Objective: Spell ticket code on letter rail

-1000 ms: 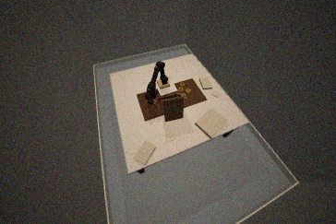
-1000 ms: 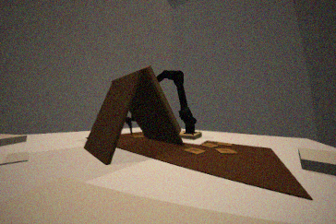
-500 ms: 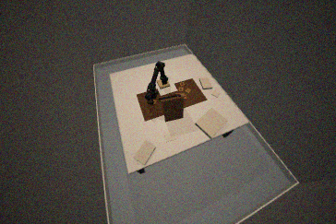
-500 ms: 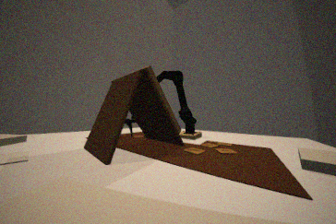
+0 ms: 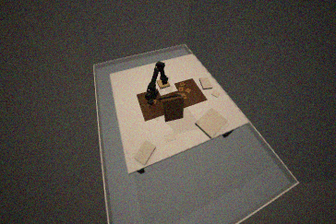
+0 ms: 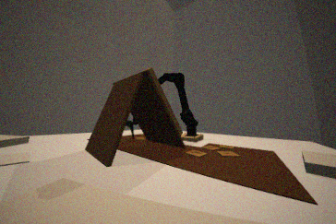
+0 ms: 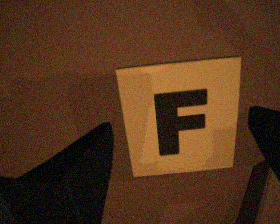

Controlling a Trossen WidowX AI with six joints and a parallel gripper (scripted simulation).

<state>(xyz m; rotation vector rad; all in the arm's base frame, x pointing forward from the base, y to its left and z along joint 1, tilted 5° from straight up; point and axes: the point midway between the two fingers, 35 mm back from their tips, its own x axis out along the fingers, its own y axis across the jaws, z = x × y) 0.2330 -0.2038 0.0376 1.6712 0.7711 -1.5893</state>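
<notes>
Right now my gripper tip is 120 mm to the right of the white ticket, 90 mm below it and 50 mm short of it. Round my gripper tip: pale slip (460 mm ahead, 50 mm to the left); then brown mat (220 mm to the left, 30 mm behind).
</notes>
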